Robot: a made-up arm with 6 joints. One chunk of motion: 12 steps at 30 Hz.
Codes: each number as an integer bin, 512 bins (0 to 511) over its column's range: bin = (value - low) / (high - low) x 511, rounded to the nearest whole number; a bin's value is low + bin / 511 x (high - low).
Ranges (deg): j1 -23..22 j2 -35..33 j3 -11..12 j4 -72..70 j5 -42..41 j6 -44..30
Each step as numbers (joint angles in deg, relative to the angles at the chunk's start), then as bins.
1 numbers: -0.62 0.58 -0.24 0.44 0.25 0.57
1 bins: 254 267 239 261 260 308
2 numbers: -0.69 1.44 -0.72 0.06 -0.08 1.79
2 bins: 253 274 228 259 258 316
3 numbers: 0.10 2.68 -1.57 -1.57 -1.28 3.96
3 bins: 262 283 210 253 251 331
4 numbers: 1.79 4.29 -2.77 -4.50 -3.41 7.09
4 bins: 282 295 183 243 238 353
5 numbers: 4.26 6.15 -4.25 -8.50 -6.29 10.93
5 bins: 310 309 150 229 220 379
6 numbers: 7.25 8.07 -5.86 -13.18 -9.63 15.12
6 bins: 344 324 114 212 199 408
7 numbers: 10.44 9.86 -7.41 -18.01 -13.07 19.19
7 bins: 380 337 80 194 178 436
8 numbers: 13.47 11.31 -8.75 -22.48 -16.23 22.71
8 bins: 414 348 50 178 159 461
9 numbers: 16.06 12.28 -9.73 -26.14 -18.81 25.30
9 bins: 444 355 28 165 143 479
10 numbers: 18.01 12.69 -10.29 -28.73 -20.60 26.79
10 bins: 466 358 16 156 132 489
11 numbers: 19.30 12.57 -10.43 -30.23 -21.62 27.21
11 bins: 480 357 13 150 125 492
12 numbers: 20.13 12.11 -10.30 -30.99 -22.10 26.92
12 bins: 490 354 16 148 123 490
